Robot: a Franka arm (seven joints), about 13 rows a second.
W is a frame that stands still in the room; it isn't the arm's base.
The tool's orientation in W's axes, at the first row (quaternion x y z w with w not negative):
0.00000, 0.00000, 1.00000, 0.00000
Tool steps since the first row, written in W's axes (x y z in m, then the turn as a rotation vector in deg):
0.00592, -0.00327, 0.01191, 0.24, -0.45, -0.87
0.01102, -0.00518, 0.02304, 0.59, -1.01, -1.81
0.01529, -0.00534, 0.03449, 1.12, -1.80, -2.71
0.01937, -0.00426, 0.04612, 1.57, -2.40, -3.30
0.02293, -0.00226, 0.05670, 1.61, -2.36, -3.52
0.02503, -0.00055, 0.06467, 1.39, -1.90, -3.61
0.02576, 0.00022, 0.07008, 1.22, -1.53, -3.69
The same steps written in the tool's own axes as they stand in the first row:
-0.00592, 0.00327, 0.01191, -0.24, 0.45, -0.87
-0.01102, 0.00518, 0.02304, -0.59, 1.01, -1.81
-0.01529, 0.00534, 0.03449, -1.12, 1.80, -2.71
-0.01937, 0.00426, 0.04612, -1.57, 2.40, -3.30
-0.02293, 0.00226, 0.05670, -1.61, 2.36, -3.52
-0.02503, 0.00055, 0.06467, -1.39, 1.90, -3.61
-0.02576, -0.00022, 0.07008, -1.22, 1.53, -3.69

